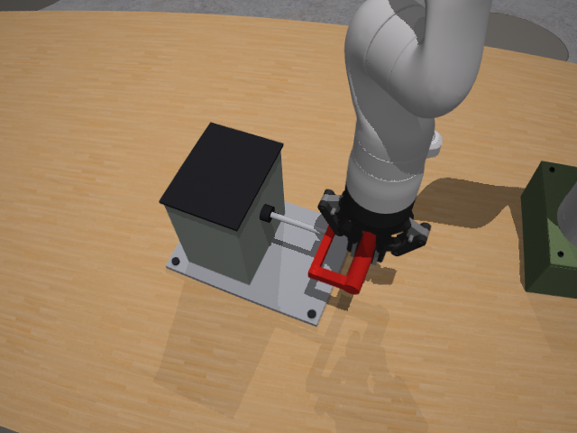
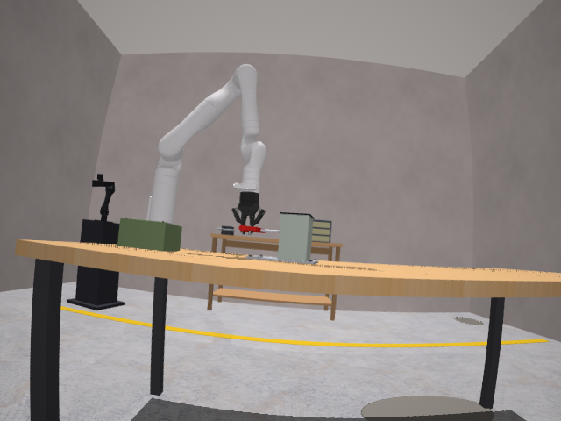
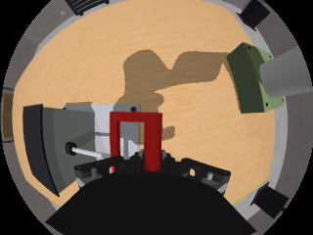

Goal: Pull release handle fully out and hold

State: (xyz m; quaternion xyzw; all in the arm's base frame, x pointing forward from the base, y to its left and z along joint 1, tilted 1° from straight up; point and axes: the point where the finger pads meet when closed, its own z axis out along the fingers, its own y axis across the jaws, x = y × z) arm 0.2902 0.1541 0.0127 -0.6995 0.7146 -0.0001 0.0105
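Right now the release handle is 50 mm ahead of my hand. From my hand the other things lie so: grey baseplate 150 mm ahead, 100 mm below.
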